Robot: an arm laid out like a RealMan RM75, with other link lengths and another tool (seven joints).
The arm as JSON. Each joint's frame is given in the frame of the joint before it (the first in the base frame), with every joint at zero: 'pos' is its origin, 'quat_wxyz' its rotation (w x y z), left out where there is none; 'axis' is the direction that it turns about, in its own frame. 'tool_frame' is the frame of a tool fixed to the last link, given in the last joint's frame.
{
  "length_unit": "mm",
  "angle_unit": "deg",
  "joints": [
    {
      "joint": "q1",
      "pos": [
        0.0,
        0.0,
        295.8
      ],
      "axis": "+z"
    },
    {
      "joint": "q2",
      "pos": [
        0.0,
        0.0,
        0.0
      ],
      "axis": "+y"
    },
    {
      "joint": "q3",
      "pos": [
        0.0,
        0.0,
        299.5
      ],
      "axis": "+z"
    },
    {
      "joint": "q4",
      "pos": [
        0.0,
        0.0,
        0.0
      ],
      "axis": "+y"
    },
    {
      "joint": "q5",
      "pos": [
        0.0,
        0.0,
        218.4
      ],
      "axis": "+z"
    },
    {
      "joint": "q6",
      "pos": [
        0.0,
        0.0,
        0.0
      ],
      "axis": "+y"
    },
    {
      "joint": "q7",
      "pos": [
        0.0,
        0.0,
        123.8
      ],
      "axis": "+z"
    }
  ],
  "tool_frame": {
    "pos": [
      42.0,
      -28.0,
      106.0
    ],
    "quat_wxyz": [
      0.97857,
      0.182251,
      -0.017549,
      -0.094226
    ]
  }
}
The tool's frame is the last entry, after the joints.
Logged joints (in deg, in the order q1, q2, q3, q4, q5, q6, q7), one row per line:
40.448, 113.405, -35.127, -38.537, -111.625, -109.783, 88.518
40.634, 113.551, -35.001, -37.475, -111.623, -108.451, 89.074
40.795, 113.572, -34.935, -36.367, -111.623, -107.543, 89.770
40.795, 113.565, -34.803, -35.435, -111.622, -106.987, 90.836
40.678, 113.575, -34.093, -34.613, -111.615, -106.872, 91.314
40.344, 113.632, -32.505, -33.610, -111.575, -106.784, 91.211
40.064, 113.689, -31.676, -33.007, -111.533, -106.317, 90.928
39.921, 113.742, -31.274, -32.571, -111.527, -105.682, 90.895
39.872, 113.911, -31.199, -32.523, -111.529, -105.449, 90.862
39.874, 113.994, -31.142, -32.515, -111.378, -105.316, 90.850
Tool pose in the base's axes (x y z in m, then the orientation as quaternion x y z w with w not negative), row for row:
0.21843, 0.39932, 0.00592, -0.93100, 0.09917, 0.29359, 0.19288
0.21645, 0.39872, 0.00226, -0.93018, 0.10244, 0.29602, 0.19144
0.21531, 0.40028, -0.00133, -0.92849, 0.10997, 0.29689, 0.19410
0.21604, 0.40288, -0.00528, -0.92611, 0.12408, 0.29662, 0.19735
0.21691, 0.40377, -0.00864, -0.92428, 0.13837, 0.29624, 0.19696
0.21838, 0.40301, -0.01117, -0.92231, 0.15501, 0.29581, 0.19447
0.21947, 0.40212, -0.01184, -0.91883, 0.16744, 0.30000, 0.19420
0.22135, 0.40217, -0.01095, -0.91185, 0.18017, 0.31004, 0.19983
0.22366, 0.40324, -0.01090, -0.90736, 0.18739, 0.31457, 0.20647
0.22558, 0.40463, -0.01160, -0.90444, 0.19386, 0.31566, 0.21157
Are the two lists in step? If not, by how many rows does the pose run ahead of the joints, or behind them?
The pose runs 2 rows behind the joints: the pose in row i belongs to the joints in row i - 2.
